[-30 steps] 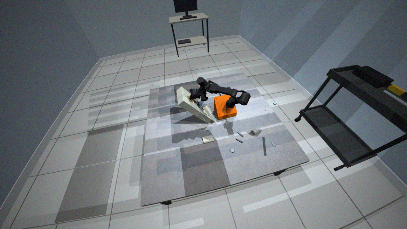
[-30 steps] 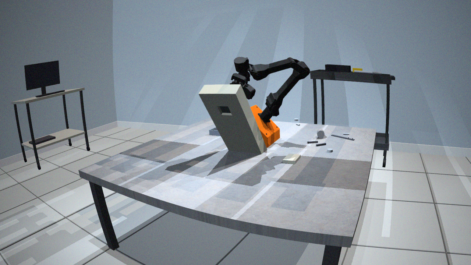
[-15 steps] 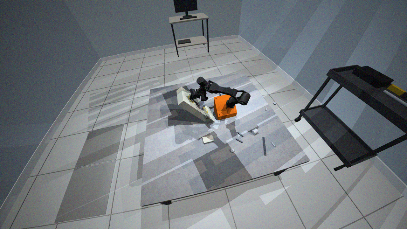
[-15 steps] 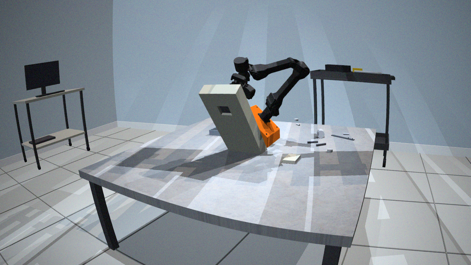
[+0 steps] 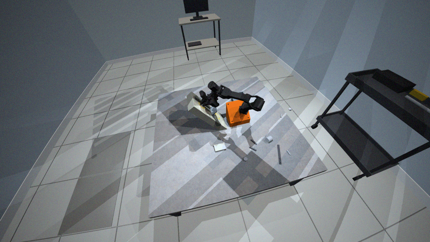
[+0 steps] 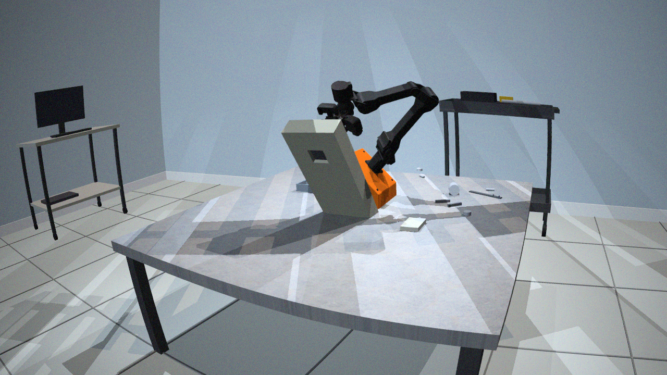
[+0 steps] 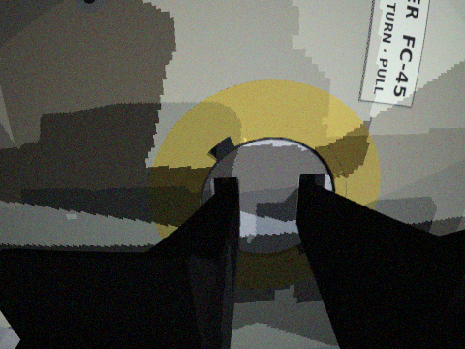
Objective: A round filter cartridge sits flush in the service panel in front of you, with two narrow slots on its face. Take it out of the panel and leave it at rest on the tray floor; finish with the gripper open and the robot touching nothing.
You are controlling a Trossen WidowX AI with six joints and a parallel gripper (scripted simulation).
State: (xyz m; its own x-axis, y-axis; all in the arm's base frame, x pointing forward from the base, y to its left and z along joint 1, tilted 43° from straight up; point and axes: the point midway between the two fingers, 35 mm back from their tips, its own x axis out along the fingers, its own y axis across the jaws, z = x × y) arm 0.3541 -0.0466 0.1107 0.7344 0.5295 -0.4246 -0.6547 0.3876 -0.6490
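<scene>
My gripper tip is now 1 cm short of the grey round filter cartridge and 1 cm above it. Also, from my gripper tip: beige service panel (8 cm below, 4 cm behind); beige block (26 cm below, 25 cm to the left, 12 cm behind); low grey tray (39 cm behind, 33 cm to the right, 25 cm below).
</scene>
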